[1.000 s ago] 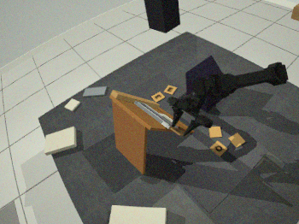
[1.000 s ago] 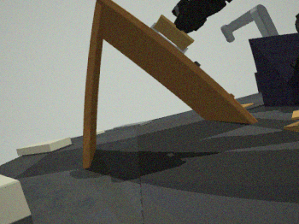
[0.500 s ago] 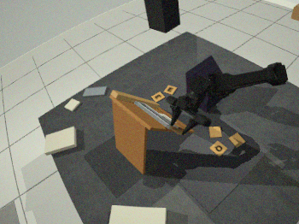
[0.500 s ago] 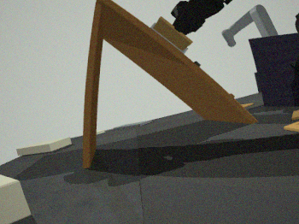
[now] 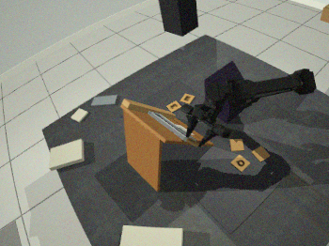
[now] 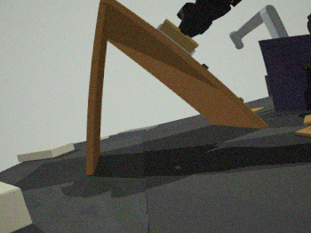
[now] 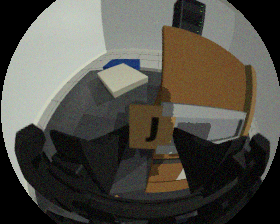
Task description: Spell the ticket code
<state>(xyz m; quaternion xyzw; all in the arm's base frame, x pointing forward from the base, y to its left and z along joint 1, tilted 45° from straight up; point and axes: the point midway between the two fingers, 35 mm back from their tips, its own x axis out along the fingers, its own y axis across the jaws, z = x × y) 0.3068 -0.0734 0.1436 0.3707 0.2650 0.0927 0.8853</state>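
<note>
Right now the white ticket is 11 cm to the right of my gripper tip, 8 cm below it and 6 cm behind it. From my gripper tip the other things lie so: cream block: 50 cm to the right, 37 cm ahead, 16 cm below; small cream card: 69 cm to the right, 18 cm ahead, 17 cm below; grey card: 66 cm to the right, 17 cm below, 2 cm ahead.
</note>
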